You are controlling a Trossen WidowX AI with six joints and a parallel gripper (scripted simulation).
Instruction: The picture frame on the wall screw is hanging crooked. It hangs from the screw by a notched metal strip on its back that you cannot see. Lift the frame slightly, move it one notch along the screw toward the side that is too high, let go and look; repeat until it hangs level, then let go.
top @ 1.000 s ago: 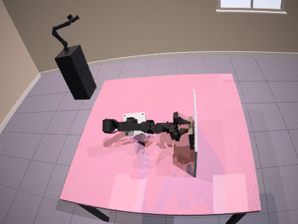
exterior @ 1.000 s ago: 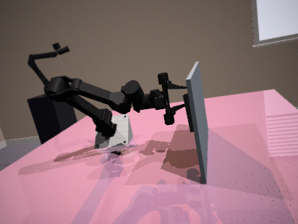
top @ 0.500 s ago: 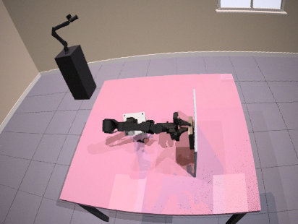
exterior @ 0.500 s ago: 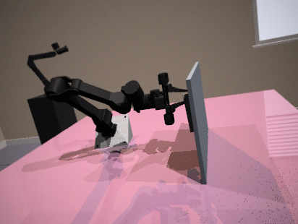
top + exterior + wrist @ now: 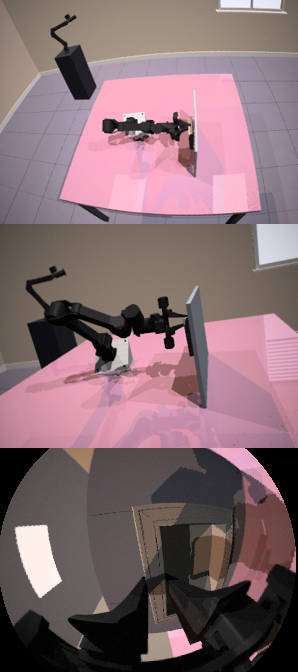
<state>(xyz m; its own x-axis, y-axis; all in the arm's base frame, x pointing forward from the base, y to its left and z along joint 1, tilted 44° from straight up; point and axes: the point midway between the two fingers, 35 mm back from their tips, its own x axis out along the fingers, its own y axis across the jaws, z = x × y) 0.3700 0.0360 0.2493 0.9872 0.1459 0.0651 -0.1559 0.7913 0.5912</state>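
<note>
My gripper tip is now 10 mm short of the picture frame and 50 mm above it. Also, from my gripper tip: thin wall panel (20 mm ahead, 60 mm below).
</note>
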